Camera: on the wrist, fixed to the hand. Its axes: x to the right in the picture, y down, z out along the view.
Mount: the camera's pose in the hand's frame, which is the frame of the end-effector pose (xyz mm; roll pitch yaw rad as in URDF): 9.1 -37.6 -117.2 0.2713 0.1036 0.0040
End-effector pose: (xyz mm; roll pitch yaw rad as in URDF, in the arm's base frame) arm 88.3 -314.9 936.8 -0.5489 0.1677 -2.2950
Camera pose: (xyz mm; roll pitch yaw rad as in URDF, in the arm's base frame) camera 21.4 -249.8 856.0 -0.2889 0.2579 -2.3473
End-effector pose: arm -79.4 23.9 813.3 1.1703 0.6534 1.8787
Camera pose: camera -155.7 -44.0 744.0 1.5194 0.6864 2.0041
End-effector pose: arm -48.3 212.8 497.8 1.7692 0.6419 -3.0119
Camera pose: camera -31.5 91.6 481.3 2.1128 0.6139 -2.8885
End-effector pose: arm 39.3 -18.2 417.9 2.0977 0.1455 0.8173
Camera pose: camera -39.6 73.4 442.7 2.3791 0.0895 0.9052
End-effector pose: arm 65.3 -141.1 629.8 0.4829 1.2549 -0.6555
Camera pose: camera -11.0 -55.8 583.5 0.9723 1.3392 -0.4290
